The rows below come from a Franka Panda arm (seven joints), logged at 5 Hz.
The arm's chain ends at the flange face. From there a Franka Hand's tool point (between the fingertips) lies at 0.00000 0.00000 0.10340 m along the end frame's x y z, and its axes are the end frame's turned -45 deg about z.
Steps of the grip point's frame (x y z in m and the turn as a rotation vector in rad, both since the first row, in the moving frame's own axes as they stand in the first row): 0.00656, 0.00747, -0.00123, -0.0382, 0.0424, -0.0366; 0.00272, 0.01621, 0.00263, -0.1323, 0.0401, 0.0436; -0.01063, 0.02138, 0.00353, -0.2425, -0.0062, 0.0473
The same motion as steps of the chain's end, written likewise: 0.00404, 0.00106, -0.00106, 0.0030, 0.0570, -0.0366; 0.00097, 0.00255, 0.00362, -0.0652, 0.1219, 0.0436; -0.00907, 0.00423, 0.00656, -0.1759, 0.1671, 0.0473
